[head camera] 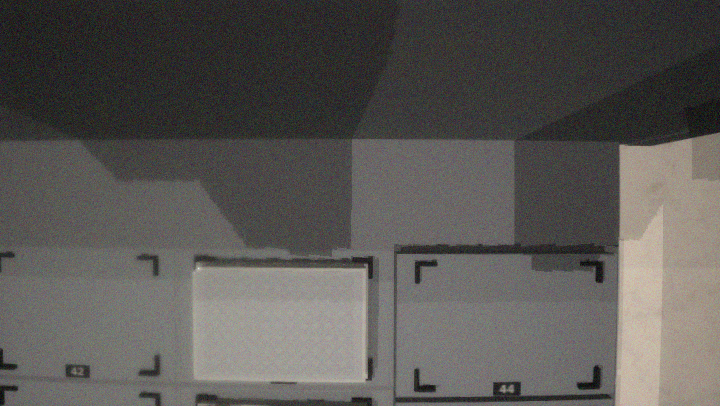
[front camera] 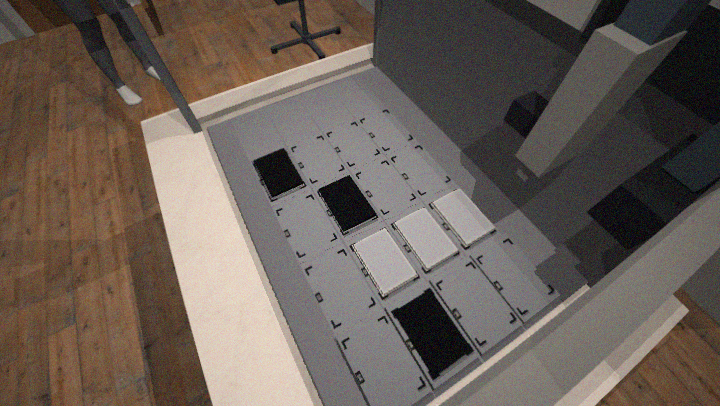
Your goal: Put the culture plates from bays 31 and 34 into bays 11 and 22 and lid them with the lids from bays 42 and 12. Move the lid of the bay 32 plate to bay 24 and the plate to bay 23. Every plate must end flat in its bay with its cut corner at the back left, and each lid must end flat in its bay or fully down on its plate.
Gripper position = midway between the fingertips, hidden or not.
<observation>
In view: the gripper (front camera: 580, 245), a black lid (front camera: 438, 341), a black lid (front camera: 349, 206) and a black lid (front camera: 276, 169).
</observation>
